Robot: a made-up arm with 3 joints. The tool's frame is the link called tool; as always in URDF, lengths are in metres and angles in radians. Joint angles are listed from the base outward.
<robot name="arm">
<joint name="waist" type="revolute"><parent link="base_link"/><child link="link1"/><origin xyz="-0.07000 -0.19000 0.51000" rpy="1.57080 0.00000 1.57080"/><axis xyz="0 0 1"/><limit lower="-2.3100" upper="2.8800"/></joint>
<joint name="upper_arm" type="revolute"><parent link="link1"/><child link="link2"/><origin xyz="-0.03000 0.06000 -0.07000" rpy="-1.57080 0.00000 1.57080"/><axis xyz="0 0 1"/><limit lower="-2.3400" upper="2.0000"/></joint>
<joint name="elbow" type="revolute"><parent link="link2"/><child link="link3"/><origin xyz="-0.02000 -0.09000 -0.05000" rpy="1.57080 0.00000 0.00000"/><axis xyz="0 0 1"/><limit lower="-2.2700" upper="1.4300"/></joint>
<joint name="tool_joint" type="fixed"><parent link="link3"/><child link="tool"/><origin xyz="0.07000 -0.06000 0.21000" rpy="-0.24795 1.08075 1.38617"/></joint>
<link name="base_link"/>
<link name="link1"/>
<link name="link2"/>
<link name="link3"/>
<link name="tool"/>
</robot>
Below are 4 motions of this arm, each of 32 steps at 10 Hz.
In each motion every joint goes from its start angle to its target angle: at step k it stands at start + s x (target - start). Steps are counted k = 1, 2, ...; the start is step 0. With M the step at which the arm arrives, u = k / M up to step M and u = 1 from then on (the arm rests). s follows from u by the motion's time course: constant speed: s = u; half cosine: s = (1 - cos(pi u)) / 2; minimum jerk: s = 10 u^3 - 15 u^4 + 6 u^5.
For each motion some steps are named. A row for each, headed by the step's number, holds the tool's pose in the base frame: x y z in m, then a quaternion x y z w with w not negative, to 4 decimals.
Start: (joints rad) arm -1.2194 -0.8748 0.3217
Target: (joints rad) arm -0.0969 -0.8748 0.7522
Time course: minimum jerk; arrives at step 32
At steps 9, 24, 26, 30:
9: 0.1040 -0.2769 0.4049 0.2269 -0.5017 0.7527 0.3610
24: 0.1077 -0.1966 0.3846 0.2693 -0.8565 0.3733 0.2333
26: 0.1077 -0.1910 0.3848 0.2698 -0.8729 0.3386 0.2247
30: 0.1077 -0.1863 0.3850 0.2700 -0.8858 0.3086 0.2175

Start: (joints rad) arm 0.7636 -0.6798 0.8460
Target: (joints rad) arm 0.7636 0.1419 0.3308
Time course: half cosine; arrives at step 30
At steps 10, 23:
10: 0.1598 -0.1673 0.5140 -0.2207 0.9725 0.0361 0.0652
23: 0.1573 -0.2510 0.6435 -0.0850 0.9538 -0.1715 0.2318

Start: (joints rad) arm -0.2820 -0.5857 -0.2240
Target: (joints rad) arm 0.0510 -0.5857 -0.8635
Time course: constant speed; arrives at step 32
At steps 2, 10, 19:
2: 0.1276 -0.1175 0.4086 0.4134 -0.5267 0.7306 0.1339
10: 0.1206 -0.1041 0.4032 0.4392 -0.4886 0.7446 0.1176
19: 0.1120 -0.0899 0.3983 0.4641 -0.4445 0.7601 0.0963

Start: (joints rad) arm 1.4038 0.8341 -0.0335
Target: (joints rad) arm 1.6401 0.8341 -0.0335
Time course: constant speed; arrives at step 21
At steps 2, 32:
2: 0.0260 -0.4893 0.6367 0.3248 0.9013 -0.1478 0.2457
32: 0.0260 -0.5094 0.5703 0.3492 0.9119 -0.0508 0.2097

